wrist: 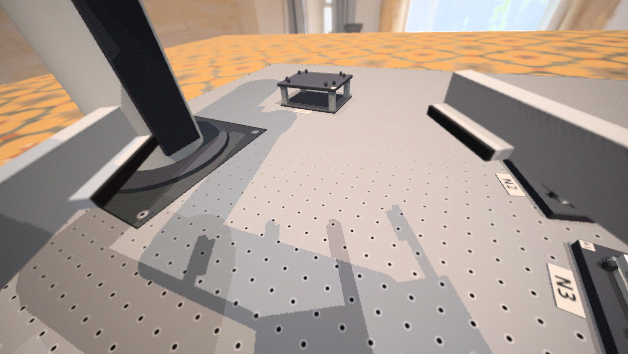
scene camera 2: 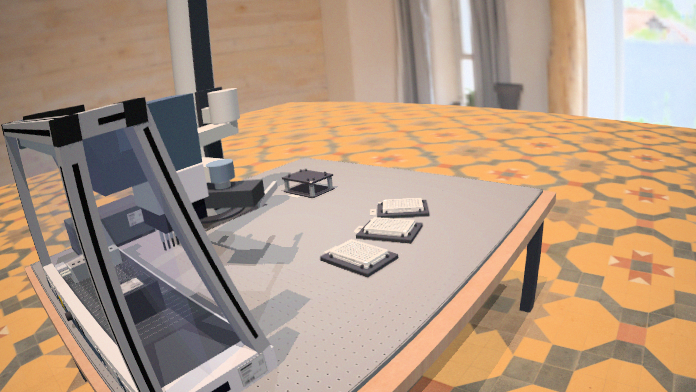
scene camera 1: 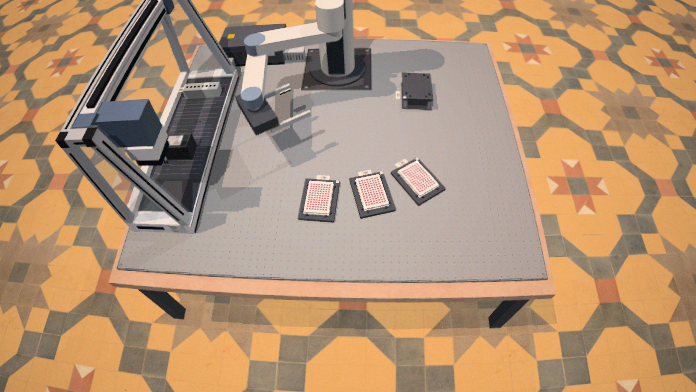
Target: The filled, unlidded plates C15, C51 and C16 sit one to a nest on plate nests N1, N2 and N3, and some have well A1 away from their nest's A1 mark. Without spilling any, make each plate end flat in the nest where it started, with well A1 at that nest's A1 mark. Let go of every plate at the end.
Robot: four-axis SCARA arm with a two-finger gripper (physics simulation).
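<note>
Three white plates with red wells in scene camera 1 lie flat, one per dark nest: left plate [scene camera 1: 318,197] [scene camera 2: 360,253] in N3 [scene camera 1: 301,202] [scene camera 2: 369,272], middle plate [scene camera 1: 372,191] [scene camera 2: 390,226] in N2 [scene camera 1: 377,213] [scene camera 2: 413,239] [wrist: 565,212], right plate [scene camera 1: 419,178] [scene camera 2: 402,205] in N1 [scene camera 1: 431,195] [scene camera 2: 425,213]. Plate codes and well A1 positions cannot be read. A small white mark sits at each nest's back right corner in scene camera 1. My gripper [scene camera 1: 299,101] [wrist: 293,108] is open and empty, above the table behind and left of N3, apart from all plates.
A gantry machine with a blue head [scene camera 1: 130,122] [scene camera 2: 177,135] stands along the left side. My arm's column base [scene camera 1: 360,80] [wrist: 240,137] is at the back. A raised dark stand [scene camera 1: 416,87] [scene camera 2: 307,176] [wrist: 315,80] is at the back right. A dark box [scene camera 1: 235,42] stands back left.
</note>
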